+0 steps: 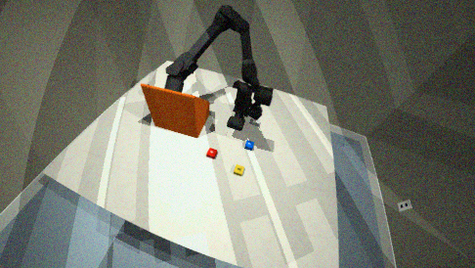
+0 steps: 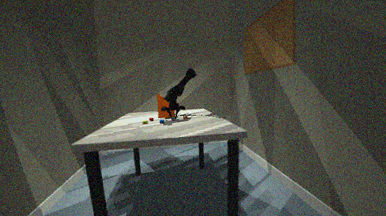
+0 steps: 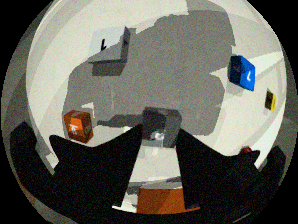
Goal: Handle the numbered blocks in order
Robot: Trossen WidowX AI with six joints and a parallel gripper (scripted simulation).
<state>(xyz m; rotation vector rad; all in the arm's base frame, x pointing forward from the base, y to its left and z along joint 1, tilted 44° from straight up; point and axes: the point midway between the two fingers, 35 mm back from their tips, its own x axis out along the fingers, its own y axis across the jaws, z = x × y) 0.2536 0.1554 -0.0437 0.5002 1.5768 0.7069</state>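
The grey block lies right at my gripper tip. Round my gripper tip: white block (7 cm ahead, 6 cm to the left); then blue block (8 cm ahead, 8 cm to the right); then orange block (2 cm behind, 10 cm to the left).
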